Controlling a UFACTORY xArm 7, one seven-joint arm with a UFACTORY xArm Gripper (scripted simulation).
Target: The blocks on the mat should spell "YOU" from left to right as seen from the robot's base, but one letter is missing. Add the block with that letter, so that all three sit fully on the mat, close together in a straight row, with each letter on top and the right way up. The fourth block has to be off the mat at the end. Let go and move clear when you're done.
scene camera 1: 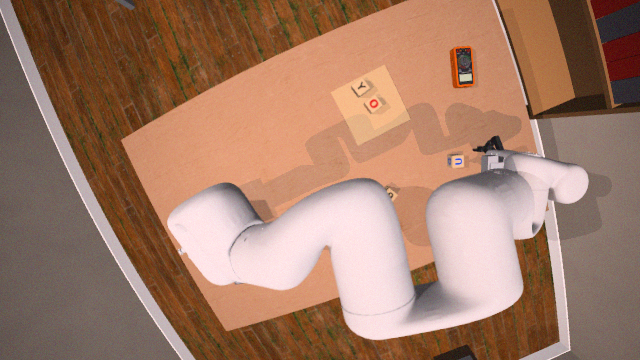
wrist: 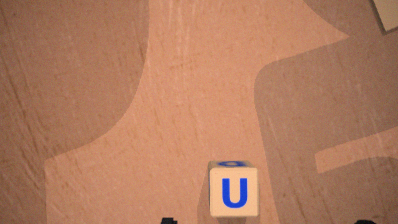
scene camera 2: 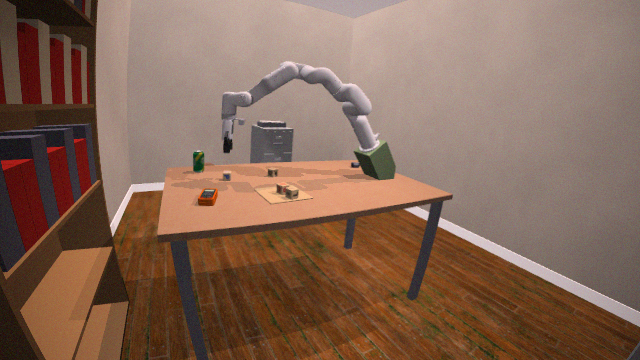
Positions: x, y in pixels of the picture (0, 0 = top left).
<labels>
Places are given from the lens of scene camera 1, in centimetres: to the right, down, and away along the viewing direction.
mat (scene camera 1: 364, 126): 15, -18, 77
</labels>
